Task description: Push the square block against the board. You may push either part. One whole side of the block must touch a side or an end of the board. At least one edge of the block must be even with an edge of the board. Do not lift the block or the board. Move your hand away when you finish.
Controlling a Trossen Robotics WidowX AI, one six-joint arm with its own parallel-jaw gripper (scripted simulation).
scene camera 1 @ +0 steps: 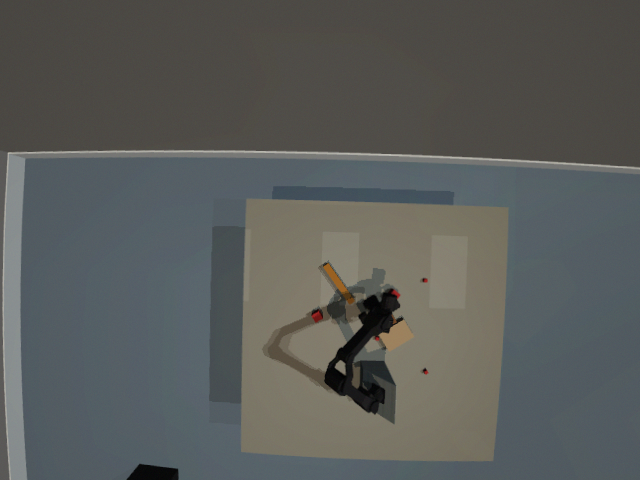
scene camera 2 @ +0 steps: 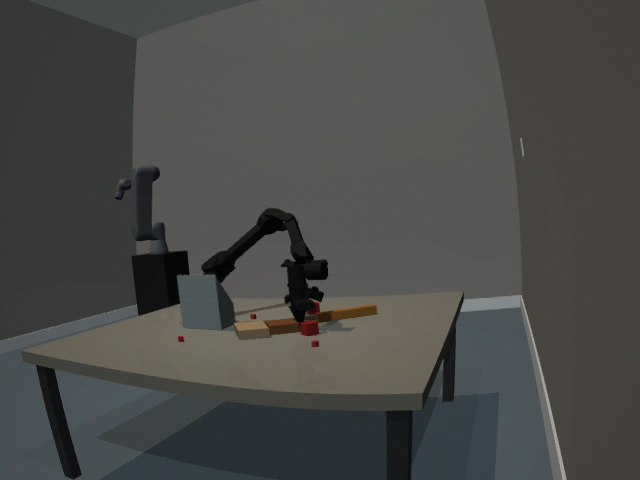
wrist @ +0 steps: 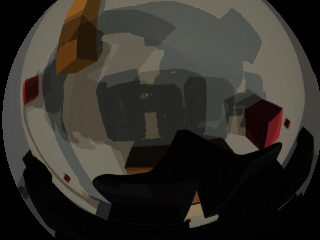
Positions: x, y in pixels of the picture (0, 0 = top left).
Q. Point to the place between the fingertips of my gripper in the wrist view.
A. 182, 134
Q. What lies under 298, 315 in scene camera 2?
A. My gripper.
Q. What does my gripper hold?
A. Nothing.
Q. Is my gripper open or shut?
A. Shut.
